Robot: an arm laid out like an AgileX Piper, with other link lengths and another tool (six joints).
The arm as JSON. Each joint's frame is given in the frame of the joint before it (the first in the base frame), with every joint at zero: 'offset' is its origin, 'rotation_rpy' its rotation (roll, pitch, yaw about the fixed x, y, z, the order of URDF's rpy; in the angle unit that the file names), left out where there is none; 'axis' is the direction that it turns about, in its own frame. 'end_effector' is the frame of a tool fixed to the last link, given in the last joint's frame.
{
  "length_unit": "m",
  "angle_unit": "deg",
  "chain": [
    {
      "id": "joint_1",
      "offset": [
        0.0,
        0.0,
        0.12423
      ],
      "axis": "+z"
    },
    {
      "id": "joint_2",
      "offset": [
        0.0,
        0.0,
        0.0
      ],
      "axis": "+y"
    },
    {
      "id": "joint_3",
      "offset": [
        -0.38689,
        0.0,
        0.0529
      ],
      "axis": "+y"
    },
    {
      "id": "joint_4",
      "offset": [
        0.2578,
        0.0,
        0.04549
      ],
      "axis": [
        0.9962,
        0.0,
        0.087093
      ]
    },
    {
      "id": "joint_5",
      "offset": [
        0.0,
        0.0,
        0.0
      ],
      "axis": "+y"
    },
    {
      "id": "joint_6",
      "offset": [
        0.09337,
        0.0,
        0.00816
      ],
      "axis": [
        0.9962,
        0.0,
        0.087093
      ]
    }
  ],
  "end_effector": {
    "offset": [
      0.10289,
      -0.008,
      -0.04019
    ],
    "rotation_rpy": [
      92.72,
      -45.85,
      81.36
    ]
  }
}
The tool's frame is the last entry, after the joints.
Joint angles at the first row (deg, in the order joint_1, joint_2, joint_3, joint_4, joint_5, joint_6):
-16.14, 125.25, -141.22, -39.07, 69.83, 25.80
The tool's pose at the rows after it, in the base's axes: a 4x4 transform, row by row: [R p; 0 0 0 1], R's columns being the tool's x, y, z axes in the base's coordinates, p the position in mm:
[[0.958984 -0.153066 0.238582 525.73], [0.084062 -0.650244 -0.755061 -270.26], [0.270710 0.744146 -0.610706 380.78], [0 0 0 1]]
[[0.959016 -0.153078 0.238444 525.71], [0.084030 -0.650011 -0.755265 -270.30], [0.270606 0.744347 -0.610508 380.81], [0 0 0 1]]
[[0.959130 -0.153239 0.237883 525.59], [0.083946 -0.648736 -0.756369 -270.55], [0.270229 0.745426 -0.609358 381.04], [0 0 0 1]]
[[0.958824 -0.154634 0.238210 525.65], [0.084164 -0.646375 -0.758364 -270.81], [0.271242 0.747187 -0.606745 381.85], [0 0 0 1]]
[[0.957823 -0.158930 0.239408 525.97], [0.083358 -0.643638 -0.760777 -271.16], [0.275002 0.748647 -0.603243 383.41], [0 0 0 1]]
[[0.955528 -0.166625 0.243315 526.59], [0.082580 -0.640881 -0.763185 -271.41], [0.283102 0.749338 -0.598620 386.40], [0 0 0 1]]
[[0.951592 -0.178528 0.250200 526.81], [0.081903 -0.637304 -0.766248 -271.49], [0.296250 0.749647 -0.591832 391.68], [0 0 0 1]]
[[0.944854 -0.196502 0.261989 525.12], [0.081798 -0.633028 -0.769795 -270.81], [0.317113 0.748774 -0.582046 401.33], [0 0 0 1]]
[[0.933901 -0.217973 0.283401 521.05], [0.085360 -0.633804 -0.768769 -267.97], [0.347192 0.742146 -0.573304 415.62], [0 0 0 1]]
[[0.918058 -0.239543 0.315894 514.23], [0.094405 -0.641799 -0.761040 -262.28], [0.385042 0.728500 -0.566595 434.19], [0 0 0 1]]
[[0.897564 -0.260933 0.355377 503.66], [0.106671 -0.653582 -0.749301 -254.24], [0.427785 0.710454 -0.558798 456.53], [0 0 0 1]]
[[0.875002 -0.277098 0.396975 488.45], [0.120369 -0.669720 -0.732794 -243.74], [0.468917 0.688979 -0.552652 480.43], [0 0 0 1]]
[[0.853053 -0.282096 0.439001 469.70], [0.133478 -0.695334 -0.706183 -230.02], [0.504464 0.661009 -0.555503 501.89], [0 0 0 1]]
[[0.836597 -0.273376 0.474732 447.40], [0.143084 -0.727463 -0.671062 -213.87], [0.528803 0.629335 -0.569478 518.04], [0 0 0 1]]
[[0.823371 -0.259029 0.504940 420.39], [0.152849 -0.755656 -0.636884 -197.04], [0.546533 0.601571 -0.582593 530.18], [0 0 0 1]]
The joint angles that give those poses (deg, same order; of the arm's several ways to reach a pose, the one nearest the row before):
-16.14, 125.25, -141.22, -39.09, 69.83, 25.80
-16.14, 125.25, -141.23, -39.11, 69.84, 25.80
-16.14, 125.25, -141.23, -39.20, 69.83, 25.80
-16.12, 125.28, -141.38, -39.36, 69.83, 25.81
-16.10, 125.42, -141.90, -39.51, 69.95, 25.80
-16.08, 125.67, -142.97, -39.56, 70.23, 25.68
-16.06, 125.88, -144.45, -39.56, 70.63, 25.51
-16.04, 125.72, -146.07, -39.49, 71.08, 25.31
-16.03, 124.96, -147.62, -38.83, 71.53, 24.96
-16.03, 123.48, -148.91, -37.42, 71.97, 24.43
-16.03, 121.18, -149.49, -35.64, 72.26, 23.94
-16.03, 117.94, -148.81, -33.55, 72.40, 23.55
-16.03, 113.91, -146.62, -30.85, 72.48, 23.30
-16.03, 109.16, -142.58, -27.84, 72.45, 23.25
-16.03, 103.42, -136.26, -25.19, 71.52, 23.47

